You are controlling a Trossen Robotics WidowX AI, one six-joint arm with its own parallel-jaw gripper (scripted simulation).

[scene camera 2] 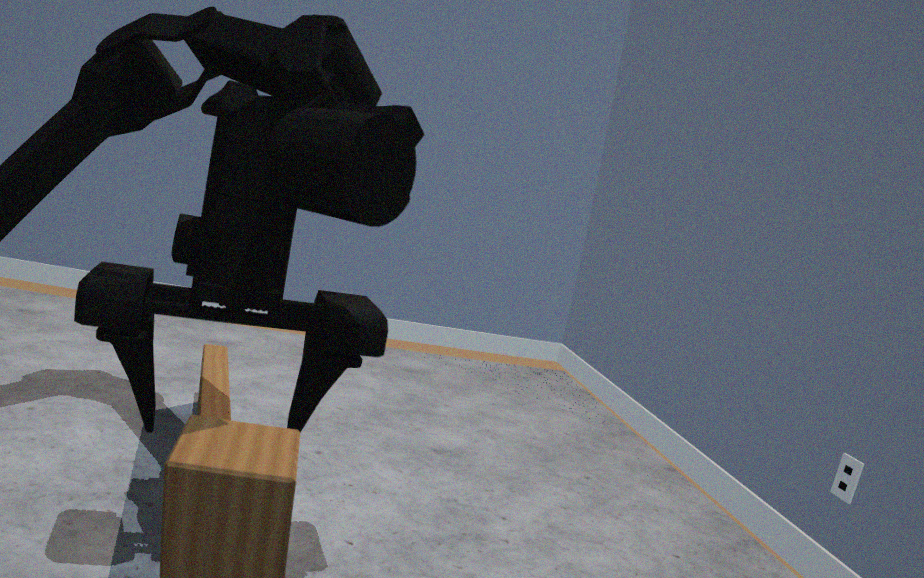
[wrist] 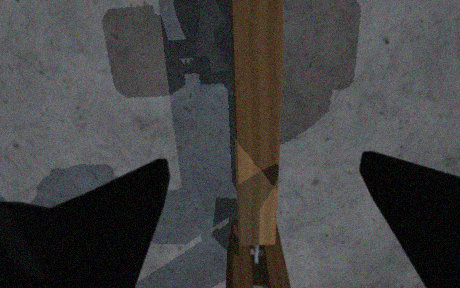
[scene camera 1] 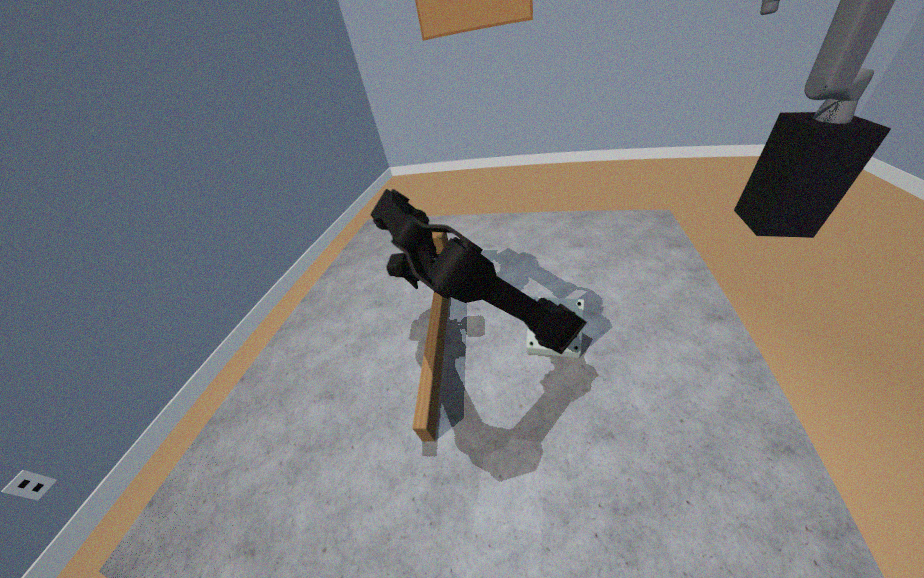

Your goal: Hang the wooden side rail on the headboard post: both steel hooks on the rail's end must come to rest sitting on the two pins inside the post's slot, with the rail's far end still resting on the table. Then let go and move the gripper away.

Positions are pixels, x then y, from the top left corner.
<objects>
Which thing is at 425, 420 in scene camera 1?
A wooden side rail.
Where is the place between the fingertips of my gripper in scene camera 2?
220, 436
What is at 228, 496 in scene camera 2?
A wooden headboard post.
</objects>
